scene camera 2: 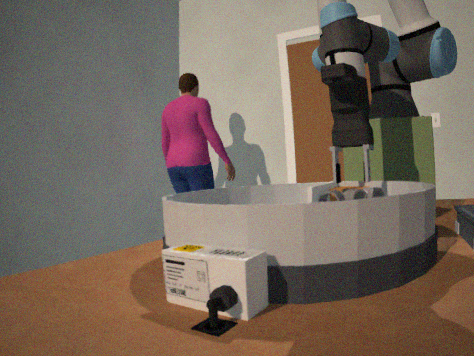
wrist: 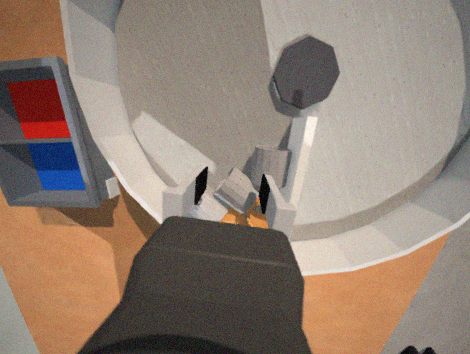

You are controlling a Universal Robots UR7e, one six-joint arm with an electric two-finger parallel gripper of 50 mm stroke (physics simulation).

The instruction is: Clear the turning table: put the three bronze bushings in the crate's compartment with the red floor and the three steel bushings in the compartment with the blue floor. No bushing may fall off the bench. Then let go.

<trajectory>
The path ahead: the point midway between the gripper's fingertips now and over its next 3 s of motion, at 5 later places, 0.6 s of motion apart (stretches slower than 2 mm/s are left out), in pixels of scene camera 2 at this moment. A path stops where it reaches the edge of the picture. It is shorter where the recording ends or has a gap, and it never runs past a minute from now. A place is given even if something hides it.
The gripper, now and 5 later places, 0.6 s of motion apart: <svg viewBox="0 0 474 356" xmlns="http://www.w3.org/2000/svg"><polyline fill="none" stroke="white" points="352,182 352,192 360,207 357,209 357,199 346,152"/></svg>
</trajectory>
